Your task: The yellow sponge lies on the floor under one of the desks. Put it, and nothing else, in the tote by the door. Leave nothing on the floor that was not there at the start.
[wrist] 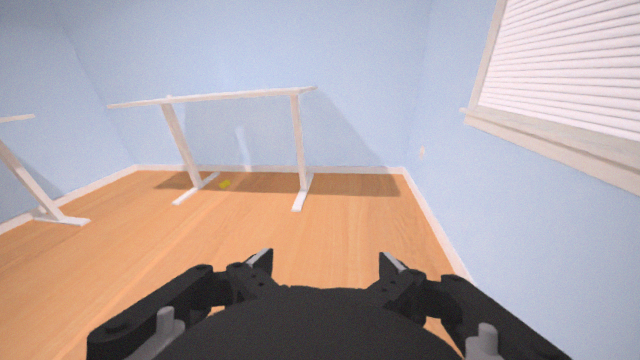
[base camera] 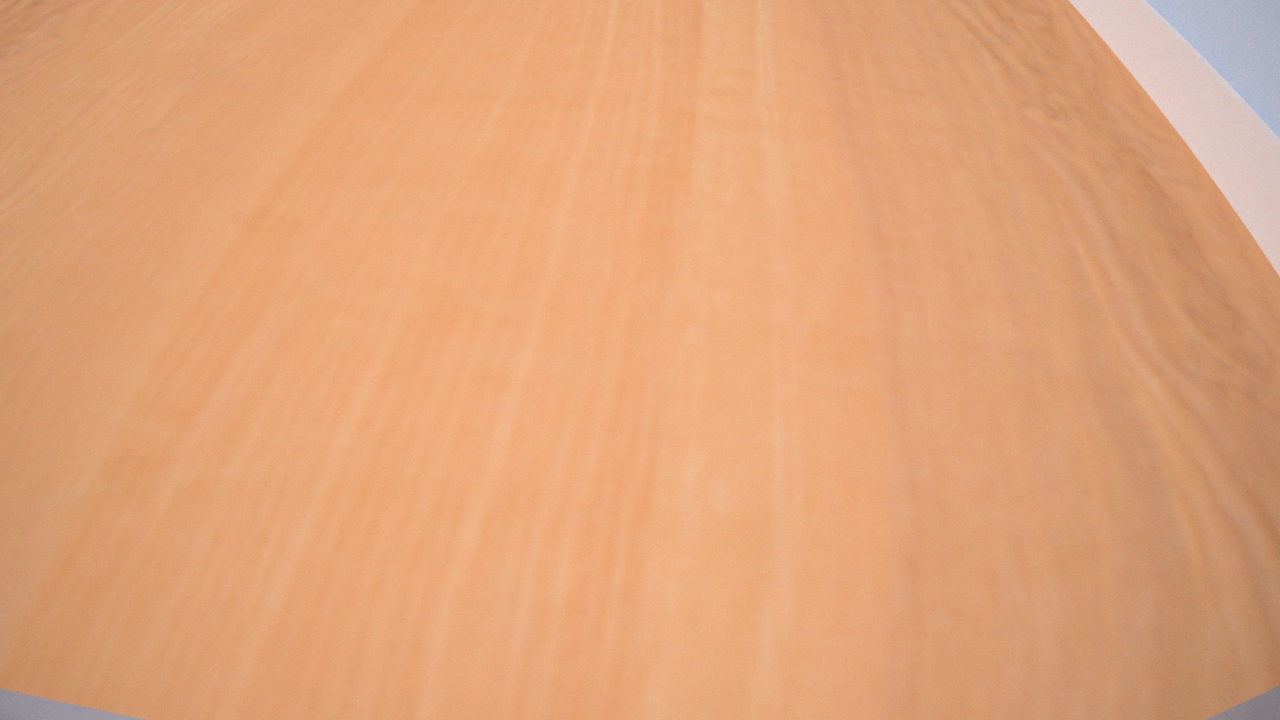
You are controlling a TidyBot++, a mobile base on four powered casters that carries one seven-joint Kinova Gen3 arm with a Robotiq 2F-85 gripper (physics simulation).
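Frame: origin at the arm's base, x ahead, y left, z up, level; metres.
Seen in the pictures: gripper, fingertip midpoint: (wrist: 325,262).
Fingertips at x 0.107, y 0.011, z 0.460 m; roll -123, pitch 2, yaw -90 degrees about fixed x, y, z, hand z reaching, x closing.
Note:
A point is followed by its place in that frame.
The yellow sponge (wrist: 224,184) @(y 1.214, x 1.694, z -0.361 m) lies on the floor under the white desk (wrist: 235,94) @(y 0.611, x 1.244, z 0.550 m) at the far wall in the wrist view. It is small in the view, just right of the desk's left foot, in the desk's shadow. My gripper (wrist: 325,262) @(y 0.011, x 0.107, z 0.460 m) is open, with no object between its fingers, and is far from the sponge. The sponge does not show in the base camera view. The tote does not show in either view.
A second white desk (wrist: 31,186) @(y 2.582, x 1.087, z -0.001 m) stands partly in view at the left. A blue wall (wrist: 530,210) @(y -0.681, x 0.522, z 0.171 m) with a blinds-covered window (wrist: 565,65) @(y -0.686, x 0.635, z 0.612 m) runs along the right. White baseboard (base camera: 1190,134) @(y -0.694, x 0.812, z -0.384 m) (wrist: 435,220) @(y -0.716, x 1.026, z -0.313 m) edges the wood floor (base camera: 626,358) @(y -0.017, x 0.418, z -0.397 m) (wrist: 240,225) @(y 0.757, x 1.077, z -0.397 m) on the right.

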